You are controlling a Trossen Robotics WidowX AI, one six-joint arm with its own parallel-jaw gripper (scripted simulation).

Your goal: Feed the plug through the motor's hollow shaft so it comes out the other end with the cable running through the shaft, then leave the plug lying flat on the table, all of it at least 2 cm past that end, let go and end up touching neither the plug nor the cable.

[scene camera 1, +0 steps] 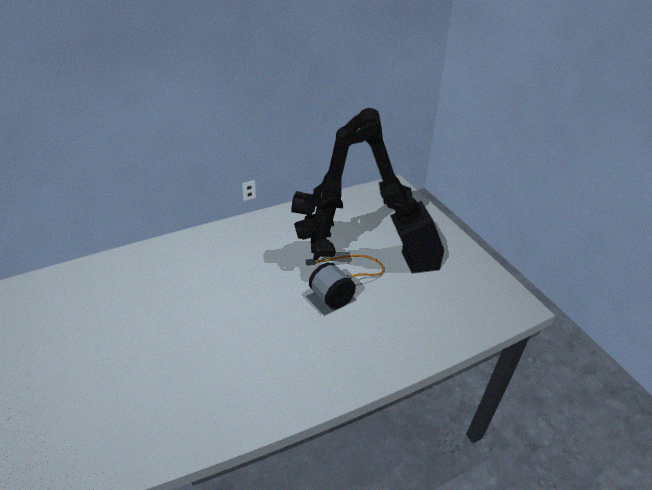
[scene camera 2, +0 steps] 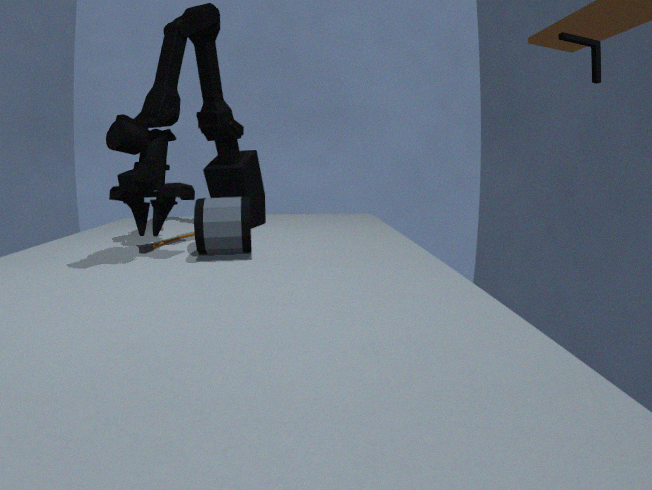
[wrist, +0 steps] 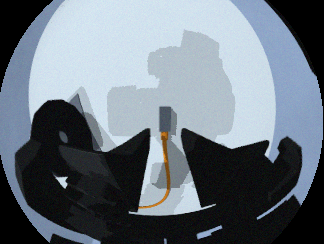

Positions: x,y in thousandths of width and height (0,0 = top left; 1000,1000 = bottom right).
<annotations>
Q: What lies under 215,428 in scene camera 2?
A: My gripper.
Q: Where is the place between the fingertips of my gripper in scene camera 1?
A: At 482,523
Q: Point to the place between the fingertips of my gripper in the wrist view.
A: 511,543
</annotations>
